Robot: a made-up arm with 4 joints. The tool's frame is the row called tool. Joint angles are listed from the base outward.
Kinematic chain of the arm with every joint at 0, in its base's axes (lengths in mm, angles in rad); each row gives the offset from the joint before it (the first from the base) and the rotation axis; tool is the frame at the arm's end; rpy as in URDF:
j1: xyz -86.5 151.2 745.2 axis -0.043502 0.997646 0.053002
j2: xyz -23 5.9 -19.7 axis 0.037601 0.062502 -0.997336
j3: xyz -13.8 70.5 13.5 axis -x
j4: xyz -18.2 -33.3 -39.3 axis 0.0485 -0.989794 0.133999
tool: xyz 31.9 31 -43.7 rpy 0 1.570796 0
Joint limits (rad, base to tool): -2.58..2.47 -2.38..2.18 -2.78..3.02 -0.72..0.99
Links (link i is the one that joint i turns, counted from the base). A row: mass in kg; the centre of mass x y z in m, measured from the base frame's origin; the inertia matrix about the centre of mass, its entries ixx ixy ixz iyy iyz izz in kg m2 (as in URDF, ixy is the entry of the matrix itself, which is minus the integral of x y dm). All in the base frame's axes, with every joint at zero. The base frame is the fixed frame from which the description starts. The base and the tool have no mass.
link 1: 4.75; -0.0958 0.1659 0.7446; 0.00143 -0.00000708 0 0.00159 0.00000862 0.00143
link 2: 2.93; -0.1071 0.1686 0.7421; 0.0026 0.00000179 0 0.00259 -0.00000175 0.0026
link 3: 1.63; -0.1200 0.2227 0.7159; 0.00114 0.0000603 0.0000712 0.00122 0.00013 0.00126
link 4: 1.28; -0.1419 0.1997 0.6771; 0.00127 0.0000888 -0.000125 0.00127 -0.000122 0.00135
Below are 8 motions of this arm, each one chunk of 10 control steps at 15 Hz.
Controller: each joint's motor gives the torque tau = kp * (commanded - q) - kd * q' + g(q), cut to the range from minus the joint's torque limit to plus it. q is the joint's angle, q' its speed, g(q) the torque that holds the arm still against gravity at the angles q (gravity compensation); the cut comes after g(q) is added. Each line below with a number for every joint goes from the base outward.
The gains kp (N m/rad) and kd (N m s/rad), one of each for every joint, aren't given. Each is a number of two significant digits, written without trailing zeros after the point. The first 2 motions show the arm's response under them.
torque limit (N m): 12 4.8 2.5 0.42
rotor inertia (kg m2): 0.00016 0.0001 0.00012 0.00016
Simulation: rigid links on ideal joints. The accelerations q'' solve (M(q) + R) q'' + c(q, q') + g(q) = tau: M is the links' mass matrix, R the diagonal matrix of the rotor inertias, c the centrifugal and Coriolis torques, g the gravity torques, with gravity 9.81 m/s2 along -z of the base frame. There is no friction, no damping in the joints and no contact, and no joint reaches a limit. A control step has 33 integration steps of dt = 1/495 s. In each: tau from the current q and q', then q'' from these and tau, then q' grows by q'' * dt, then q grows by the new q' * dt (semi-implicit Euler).
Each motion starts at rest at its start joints. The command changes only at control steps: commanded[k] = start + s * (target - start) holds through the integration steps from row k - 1 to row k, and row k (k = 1, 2, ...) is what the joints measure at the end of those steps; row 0 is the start. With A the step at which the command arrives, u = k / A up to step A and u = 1 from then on. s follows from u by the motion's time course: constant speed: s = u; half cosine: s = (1 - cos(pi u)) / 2; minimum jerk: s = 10 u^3 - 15 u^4 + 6 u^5; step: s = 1 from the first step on.
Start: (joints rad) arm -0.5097 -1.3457 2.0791 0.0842
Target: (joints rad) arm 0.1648 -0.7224 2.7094 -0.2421
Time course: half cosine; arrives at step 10
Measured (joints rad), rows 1 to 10:
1: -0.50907 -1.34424 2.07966 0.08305
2: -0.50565 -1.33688 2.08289 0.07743
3: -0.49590 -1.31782 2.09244 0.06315
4: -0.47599 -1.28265 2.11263 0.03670
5: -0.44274 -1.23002 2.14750 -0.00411
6: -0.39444 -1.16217 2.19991 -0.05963
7: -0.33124 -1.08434 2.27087 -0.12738
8: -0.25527 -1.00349 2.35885 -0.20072
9: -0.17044 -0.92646 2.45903 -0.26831
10: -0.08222 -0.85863 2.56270 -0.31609
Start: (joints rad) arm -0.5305 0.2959 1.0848 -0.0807
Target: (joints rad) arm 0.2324 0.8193 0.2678 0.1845
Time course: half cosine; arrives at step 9
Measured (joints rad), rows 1 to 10:
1: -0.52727 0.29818 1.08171 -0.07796
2: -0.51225 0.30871 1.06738 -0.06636
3: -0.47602 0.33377 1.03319 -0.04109
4: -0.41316 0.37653 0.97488 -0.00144
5: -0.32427 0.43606 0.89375 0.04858
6: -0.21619 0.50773 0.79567 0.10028
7: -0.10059 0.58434 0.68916 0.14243
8: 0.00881 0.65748 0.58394 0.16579
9: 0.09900 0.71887 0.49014 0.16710
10: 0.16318 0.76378 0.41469 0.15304
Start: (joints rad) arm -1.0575 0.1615 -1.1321 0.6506
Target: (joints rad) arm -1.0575 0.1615 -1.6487 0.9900
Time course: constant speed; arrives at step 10
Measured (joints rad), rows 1 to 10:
1: -1.05737 0.16091 -1.13536 0.65624
2: -1.05703 0.15940 -1.14603 0.67185
3: -1.05657 0.15731 -1.16589 0.69618
4: -1.05615 0.15518 -1.19513 0.72620
5: -1.05590 0.15345 -1.23291 0.75909
6: -1.05587 0.15241 -1.27782 0.79290
7: -1.05607 0.15216 -1.32821 0.82665
8: -1.05645 0.15266 -1.38239 0.86004
9: -1.05695 0.15380 -1.43884 0.89316
10: -1.05752 0.15540 -1.49631 0.92623

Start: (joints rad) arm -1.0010 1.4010 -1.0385 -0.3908
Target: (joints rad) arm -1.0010 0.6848 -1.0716 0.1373
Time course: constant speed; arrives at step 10
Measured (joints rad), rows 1 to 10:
1: -1.00114 1.39646 -1.03973 -0.37741
2: -1.00187 1.38203 -1.04300 -0.34181
3: -1.00364 1.35568 -1.04804 -0.28891
4: -1.00673 1.31719 -1.05432 -0.22729
5: -1.01128 1.26724 -1.06142 -0.16442
6: -1.01720 1.20700 -1.06930 -0.10499
7: -1.02417 1.13796 -1.07816 -0.05097
8: -1.03161 1.06188 -1.08826 -0.00230
9: -1.03878 0.98066 -1.09964 0.04221
10: -1.04483 0.89621 -1.11195 0.08424

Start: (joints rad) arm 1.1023 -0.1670 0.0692 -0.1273
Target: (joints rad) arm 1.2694 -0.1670 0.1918 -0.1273
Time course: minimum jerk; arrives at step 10
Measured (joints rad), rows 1 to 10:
1: 1.10237 -0.16697 0.06925 -0.12722
2: 1.10294 -0.16677 0.06967 -0.12661
3: 1.10493 -0.16612 0.07117 -0.12482
4: 1.10960 -0.16482 0.07467 -0.12146
5: 1.11809 -0.16289 0.08099 -0.11684
6: 1.13108 -0.16065 0.09054 -0.11195
7: 1.14855 -0.15865 0.10316 -0.10820
8: 1.16969 -0.15753 0.11807 -0.10695
9: 1.19299 -0.15780 0.13408 -0.10905
10: 1.21667 -0.15958 0.14990 -0.11440

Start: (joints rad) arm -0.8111 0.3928 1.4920 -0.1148
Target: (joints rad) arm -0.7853 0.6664 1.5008 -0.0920
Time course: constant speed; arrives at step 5
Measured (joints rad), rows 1 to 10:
1: -0.81052 0.39928 1.49115 -0.11163
2: -0.80891 0.41840 1.48923 -0.10453
3: -0.80637 0.45039 1.48704 -0.09621
4: -0.80313 0.49284 1.48547 -0.08926
5: -0.79937 0.54264 1.48510 -0.08492
6: -0.79574 0.59044 1.48688 -0.08616
7: -0.79265 0.62791 1.49081 -0.09261
8: -0.79000 0.65336 1.49588 -0.10048
9: -0.78767 0.66832 1.50103 -0.10647
10: -0.78562 0.67547 1.50547 -0.10907

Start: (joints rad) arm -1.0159 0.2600 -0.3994 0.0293
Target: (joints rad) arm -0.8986 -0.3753 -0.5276 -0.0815
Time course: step
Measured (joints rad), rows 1 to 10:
1: -1.03361 0.20878 -0.41863 0.03199
2: -1.05995 0.09990 -0.46383 0.04004
3: -1.07484 -0.02288 -0.51742 0.04425
4: -1.07251 -0.13648 -0.56333 0.03495
5: -1.05368 -0.23194 -0.59217 0.00990
6: -1.02202 -0.30792 -0.60222 -0.02595
7: -0.98224 -0.36605 -0.59706 -0.06483
8: -0.93893 -0.40858 -0.58248 -0.10004
9: -0.89601 -0.43761 -0.56414 -0.12768
10: -0.85656 -0.45502 -0.54649 -0.14647

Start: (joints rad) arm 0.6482 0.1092 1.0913 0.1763
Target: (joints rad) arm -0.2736 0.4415 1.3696 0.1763
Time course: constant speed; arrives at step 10
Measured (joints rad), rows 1 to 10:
1: 0.63981 0.11235 1.09735 0.17566
2: 0.61395 0.12237 1.11415 0.17471
3: 0.56847 0.14005 1.14016 0.17452
4: 0.50493 0.16439 1.17139 0.17556
5: 0.42667 0.19362 1.20367 0.17730
6: 0.33762 0.22597 1.23392 0.17866
7: 0.24150 0.26000 1.26050 0.17870
8: 0.14141 0.29472 1.28311 0.17711
9: 0.03968 0.32958 1.30243 0.17424
10: -0.06213 0.36429 1.31960 0.17086

